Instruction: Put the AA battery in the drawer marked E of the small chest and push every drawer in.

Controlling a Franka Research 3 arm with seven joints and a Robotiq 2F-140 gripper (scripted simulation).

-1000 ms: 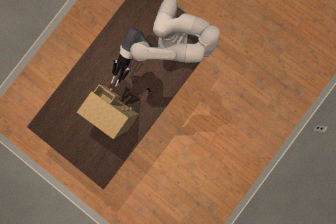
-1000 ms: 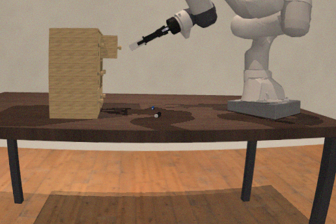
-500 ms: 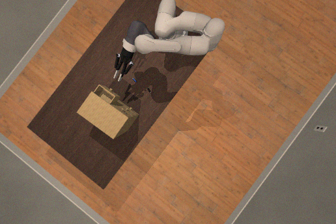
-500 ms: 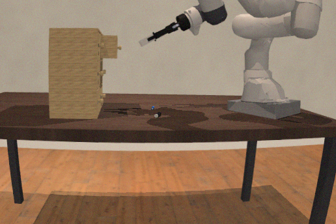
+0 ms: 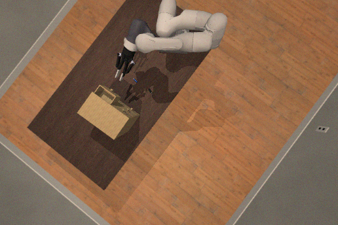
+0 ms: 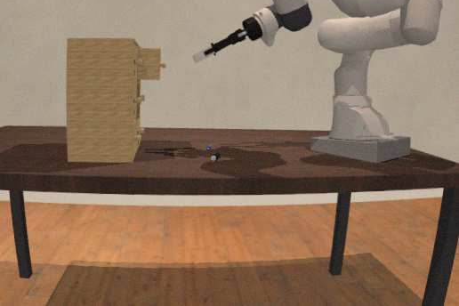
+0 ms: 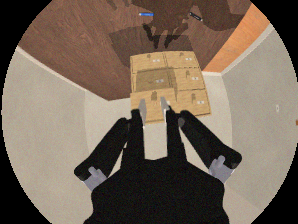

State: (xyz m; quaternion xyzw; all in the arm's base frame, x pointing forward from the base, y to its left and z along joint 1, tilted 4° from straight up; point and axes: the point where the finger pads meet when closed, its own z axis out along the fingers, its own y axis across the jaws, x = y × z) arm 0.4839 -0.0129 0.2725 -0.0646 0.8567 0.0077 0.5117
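The AA battery is 290 mm below my hand, 180 mm to the left of it and 40 mm behind it. Round my hand: blue object 300 mm below, 30 mm behind, 20 mm to the left.
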